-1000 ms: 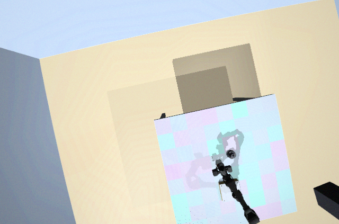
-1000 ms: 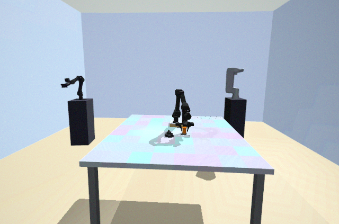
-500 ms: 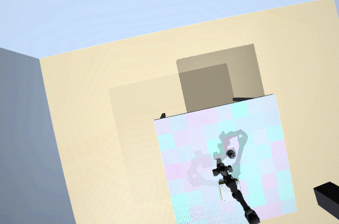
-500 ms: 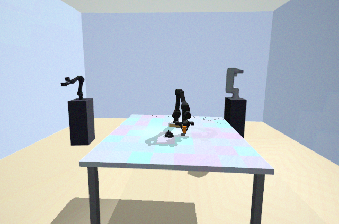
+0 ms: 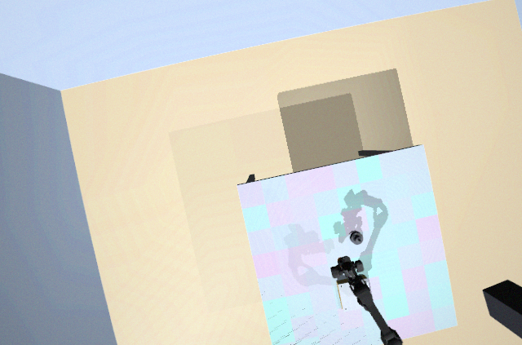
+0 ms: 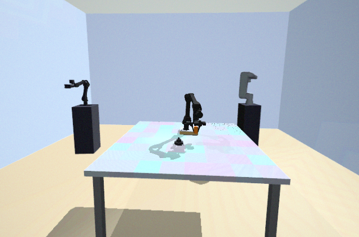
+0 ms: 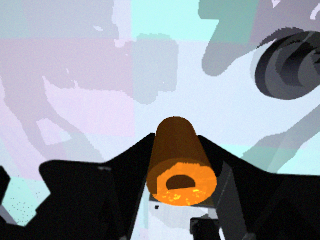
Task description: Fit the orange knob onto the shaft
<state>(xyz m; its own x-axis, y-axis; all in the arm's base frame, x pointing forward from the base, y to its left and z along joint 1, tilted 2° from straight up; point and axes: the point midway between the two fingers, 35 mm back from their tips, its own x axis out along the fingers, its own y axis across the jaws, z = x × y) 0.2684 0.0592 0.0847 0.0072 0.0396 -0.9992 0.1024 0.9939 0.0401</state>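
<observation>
My gripper tip is 170 mm to the left of the round pedestal, 60 mm short of it and 60 mm above it. Also, from my gripper tip: orange knob: 20 mm above.
</observation>
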